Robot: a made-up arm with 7 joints.
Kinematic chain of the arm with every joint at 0, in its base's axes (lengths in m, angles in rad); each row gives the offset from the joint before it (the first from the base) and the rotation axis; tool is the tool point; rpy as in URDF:
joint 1: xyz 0.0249 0.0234 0.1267 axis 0 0.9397 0.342
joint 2: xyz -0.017 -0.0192 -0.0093 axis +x
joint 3: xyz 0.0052 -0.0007 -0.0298 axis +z
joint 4: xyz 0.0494 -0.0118 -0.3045 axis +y
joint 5: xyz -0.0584 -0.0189 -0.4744 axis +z
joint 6: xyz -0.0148 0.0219 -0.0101 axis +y
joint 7: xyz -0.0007 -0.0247 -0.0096 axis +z
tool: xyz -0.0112 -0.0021 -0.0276 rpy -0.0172 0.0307 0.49
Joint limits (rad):
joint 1: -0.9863..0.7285
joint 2: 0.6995..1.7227
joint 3: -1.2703..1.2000
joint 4: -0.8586..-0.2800
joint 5: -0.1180..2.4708
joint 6: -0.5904..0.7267
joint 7: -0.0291..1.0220
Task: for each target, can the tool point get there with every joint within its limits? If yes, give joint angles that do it. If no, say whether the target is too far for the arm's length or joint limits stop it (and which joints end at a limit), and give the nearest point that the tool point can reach.
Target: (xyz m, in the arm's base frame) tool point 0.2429 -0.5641 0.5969
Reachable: no: joint limits stop it (at a limit: joint 1, joint 2, joint 4, joint 5, joint 6) | nearest point 0.8139 0.0964 0.0810 | short by 1.014 m
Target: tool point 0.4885 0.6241 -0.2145
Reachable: yes | joints -0.3746 1.2876 -0.6539 -0.7515 0.5553 -0.1152 0.1256
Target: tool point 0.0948 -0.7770 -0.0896
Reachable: no: joint limits stop it (at a limit: joint 1, joint 2, joint 3, joint 4, joint 5, joint 6) | nearest point 0.7111 -0.0185 -0.2921 | short by 0.998 m
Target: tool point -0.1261 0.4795 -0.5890
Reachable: yes | joints 0.2647 0.7784 -0.8546 -0.3792 0.1073 -0.2211 0.6466
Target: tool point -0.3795 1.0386 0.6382
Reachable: no: too far | nearest point -0.0362 0.6940 0.5828 | short by 0.490 m
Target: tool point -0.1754 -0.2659 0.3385
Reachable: no: joint limits stop it (at a limit: joint 1, joint 2, joint 3, joint 4, joint 5, joint 6) | nearest point -0.0617 0.5974 0.6406 | short by 0.922 m
